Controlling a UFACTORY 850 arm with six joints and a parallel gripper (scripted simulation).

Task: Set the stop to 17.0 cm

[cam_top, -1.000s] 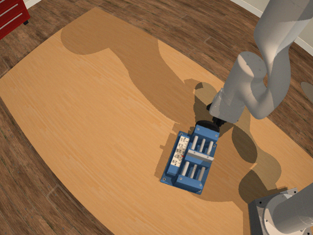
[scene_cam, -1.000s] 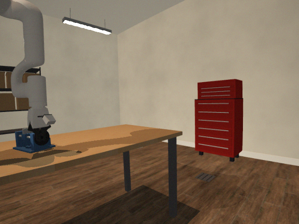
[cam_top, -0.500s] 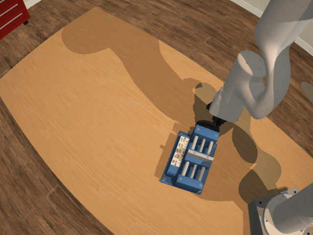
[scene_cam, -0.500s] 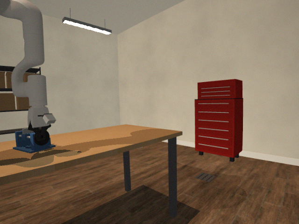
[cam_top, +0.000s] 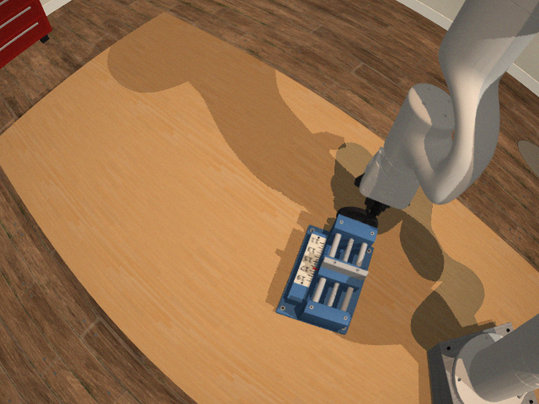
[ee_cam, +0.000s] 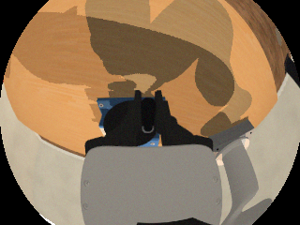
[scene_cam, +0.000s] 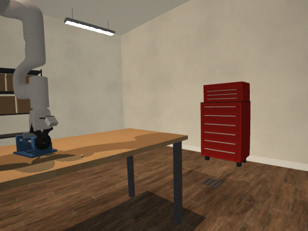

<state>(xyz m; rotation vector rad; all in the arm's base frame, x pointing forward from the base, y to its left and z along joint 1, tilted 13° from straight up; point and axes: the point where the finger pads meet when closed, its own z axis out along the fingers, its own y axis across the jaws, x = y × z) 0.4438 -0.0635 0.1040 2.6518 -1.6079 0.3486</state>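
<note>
Right now my hand is 20 mm to the right of the black handwheel and 10 mm above it. Round my hand: grey stop bar (40 mm behind, 160 mm to the left).
</note>
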